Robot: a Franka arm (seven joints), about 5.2 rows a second.
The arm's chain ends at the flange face. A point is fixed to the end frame.
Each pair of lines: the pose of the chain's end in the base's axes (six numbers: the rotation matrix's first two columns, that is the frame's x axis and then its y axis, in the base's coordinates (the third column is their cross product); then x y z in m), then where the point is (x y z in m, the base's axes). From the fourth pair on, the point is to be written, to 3 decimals.
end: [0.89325 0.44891 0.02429 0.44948 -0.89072 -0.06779 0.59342 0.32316 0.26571]
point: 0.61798 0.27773 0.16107
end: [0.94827 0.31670 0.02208 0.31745 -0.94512 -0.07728 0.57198 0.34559 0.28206]
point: 0.58927 0.29799 0.17694
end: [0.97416 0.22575 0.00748 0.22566 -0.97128 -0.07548 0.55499 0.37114 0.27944]
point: 0.56625 0.32159 0.17440
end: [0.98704 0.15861 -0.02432 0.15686 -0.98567 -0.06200 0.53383 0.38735 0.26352]
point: 0.539 0.335 0.159
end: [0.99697 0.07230 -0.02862 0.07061 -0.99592 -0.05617 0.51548 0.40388 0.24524]
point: 0.515 0.351 0.141
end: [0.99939 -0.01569 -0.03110 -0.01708 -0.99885 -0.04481 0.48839 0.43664 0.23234]
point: 0.483 0.383 0.129
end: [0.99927 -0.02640 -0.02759 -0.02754 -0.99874 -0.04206 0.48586 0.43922 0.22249]
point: 0.481 0.385 0.119
